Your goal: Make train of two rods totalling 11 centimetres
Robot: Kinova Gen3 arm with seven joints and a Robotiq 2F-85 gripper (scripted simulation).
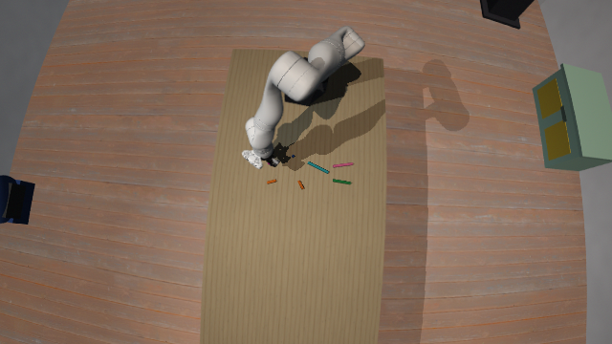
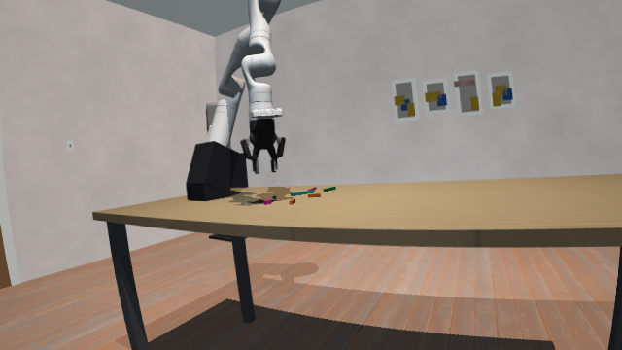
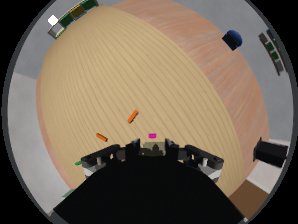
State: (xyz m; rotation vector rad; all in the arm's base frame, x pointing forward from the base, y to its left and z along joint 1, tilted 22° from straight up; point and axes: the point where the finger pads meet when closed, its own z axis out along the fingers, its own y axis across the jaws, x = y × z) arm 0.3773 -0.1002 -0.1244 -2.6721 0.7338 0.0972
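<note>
My gripper is now 320 mm to the right of the pink rod, 100 mm above it and 50 mm past it. The rest, counted from my hand: magenta rod: 100 mm below; turquoise rod: 220 mm to the left, 100 mm below, 20 mm behind; blue rod: 100 mm to the left, 100 mm below, 60 mm behind.
</note>
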